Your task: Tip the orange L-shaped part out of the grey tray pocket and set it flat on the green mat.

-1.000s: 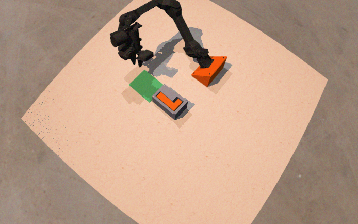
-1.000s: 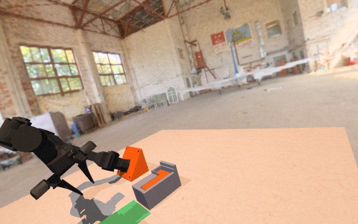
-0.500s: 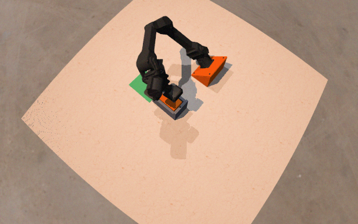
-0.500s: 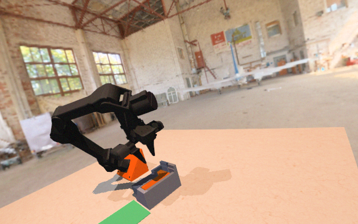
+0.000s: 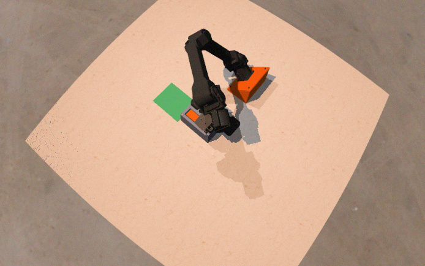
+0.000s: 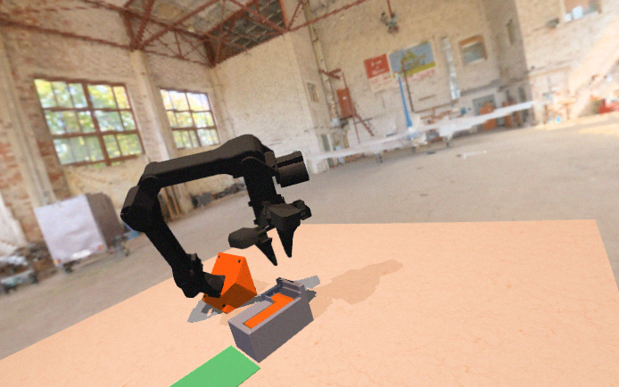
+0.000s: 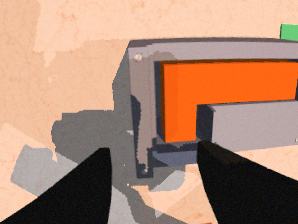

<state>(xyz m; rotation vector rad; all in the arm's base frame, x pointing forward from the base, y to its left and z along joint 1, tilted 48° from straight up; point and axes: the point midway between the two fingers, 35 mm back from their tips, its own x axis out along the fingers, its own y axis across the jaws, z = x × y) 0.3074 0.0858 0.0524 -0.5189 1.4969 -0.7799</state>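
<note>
Now: the orange L-shaped part 9 cm below my gripper tip, 5 cm to the right of it and 1 cm behind it. Round my gripper tip: green mat (22 cm to the right, 16 cm below, 3 cm behind).
</note>
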